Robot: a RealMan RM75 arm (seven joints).
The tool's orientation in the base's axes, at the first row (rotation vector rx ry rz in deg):
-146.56 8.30 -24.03
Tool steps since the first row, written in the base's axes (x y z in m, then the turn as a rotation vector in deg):
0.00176 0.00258 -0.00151 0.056 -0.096 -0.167
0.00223 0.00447 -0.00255 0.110 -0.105 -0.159
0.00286 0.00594 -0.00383 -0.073 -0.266 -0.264
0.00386 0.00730 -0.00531 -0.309 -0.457 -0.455
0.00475 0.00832 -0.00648 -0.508 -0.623 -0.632
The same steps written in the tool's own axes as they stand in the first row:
0.00078 -0.00143 0.00306 0.026 0.169 0.105
0.00060 -0.00249 0.00499 0.081 0.171 0.112
0.00058 -0.00307 0.00695 -0.090 0.367 0.058
0.00088 -0.00347 0.00914 -0.329 0.634 0.041
0.00122 -0.00373 0.01088 -0.533 0.872 0.037

